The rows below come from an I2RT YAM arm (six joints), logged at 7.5 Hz.
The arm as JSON. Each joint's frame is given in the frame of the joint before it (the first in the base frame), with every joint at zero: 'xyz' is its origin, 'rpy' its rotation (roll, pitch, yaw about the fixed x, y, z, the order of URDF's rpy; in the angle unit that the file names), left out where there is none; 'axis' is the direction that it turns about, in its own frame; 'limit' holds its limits. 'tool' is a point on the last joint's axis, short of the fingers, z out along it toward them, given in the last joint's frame.
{
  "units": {
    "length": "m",
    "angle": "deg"
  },
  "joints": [
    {
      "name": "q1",
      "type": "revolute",
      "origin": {
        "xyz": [
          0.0,
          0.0,
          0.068
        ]
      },
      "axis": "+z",
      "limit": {
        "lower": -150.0,
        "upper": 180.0
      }
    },
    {
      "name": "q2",
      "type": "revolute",
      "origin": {
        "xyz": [
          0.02,
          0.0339,
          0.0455
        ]
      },
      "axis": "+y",
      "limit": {
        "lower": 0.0,
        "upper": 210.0
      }
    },
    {
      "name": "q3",
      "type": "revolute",
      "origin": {
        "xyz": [
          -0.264,
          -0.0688,
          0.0
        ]
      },
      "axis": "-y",
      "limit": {
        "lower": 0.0,
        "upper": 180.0
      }
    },
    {
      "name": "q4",
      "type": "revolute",
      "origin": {
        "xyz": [
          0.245,
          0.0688,
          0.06
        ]
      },
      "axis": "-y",
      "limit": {
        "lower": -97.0,
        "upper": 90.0
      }
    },
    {
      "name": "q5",
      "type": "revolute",
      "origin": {
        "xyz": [
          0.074,
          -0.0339,
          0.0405
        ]
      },
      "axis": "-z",
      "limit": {
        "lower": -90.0,
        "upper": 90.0
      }
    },
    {
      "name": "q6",
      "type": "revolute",
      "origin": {
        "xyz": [
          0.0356,
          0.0,
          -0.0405
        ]
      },
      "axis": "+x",
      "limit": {
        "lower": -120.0,
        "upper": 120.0
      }
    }
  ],
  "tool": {
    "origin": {
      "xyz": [
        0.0,
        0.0,
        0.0
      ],
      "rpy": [
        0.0,
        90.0,
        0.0
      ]
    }
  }
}
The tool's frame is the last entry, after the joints.
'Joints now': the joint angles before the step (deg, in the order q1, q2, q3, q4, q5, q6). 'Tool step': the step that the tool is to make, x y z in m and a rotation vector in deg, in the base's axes. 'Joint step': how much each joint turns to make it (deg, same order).
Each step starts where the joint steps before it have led.
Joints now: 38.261, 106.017, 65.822, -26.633, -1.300, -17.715
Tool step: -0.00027, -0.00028, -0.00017, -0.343, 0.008, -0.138
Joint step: 0.022, 0.000, -0.001, -0.217, 0.306, 0.043
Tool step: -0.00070, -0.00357, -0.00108, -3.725, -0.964, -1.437
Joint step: -0.001, 0.000, 0.001, -1.553, 3.803, 0.000
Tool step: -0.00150, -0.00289, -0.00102, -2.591, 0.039, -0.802
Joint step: 0.000, 0.000, -0.001, -1.638, 2.163, 0.045
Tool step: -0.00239, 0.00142, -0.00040, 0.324, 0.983, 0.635
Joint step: 0.327, 0.000, 0.002, -0.570, -0.918, -0.002
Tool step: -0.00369, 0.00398, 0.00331, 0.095, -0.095, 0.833
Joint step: 0.875, -0.438, 0.239, -0.547, 0.001, 0.045
